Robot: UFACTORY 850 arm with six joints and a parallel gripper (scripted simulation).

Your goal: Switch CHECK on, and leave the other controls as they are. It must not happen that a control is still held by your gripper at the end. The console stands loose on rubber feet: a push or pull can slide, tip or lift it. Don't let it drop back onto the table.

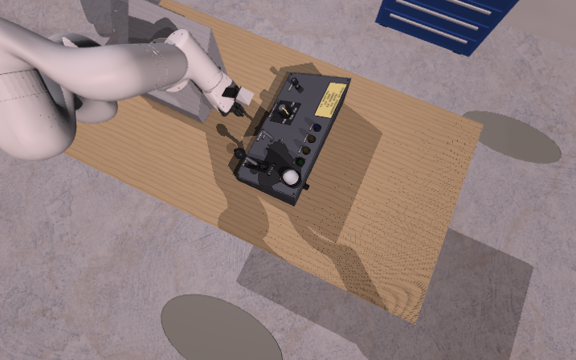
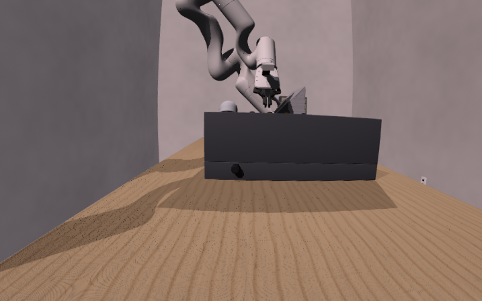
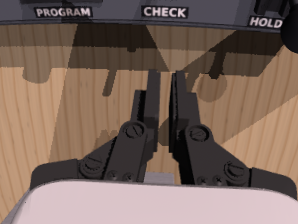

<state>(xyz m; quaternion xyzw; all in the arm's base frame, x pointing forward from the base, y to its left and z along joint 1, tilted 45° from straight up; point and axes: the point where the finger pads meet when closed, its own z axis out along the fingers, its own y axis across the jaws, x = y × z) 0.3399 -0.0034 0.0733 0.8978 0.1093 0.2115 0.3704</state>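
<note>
Now: the check toggle 12 cm below my hand and 11 cm ahead of it. The rest, counted from my hand: black-knobbed lever 12 cm to the right, 10 cm below, 9 cm ahead; then dark console 14 cm ahead, 13 cm below, 7 cm to the left; then rotary selector 12 cm to the left, 12 cm ahead, 11 cm below.
</note>
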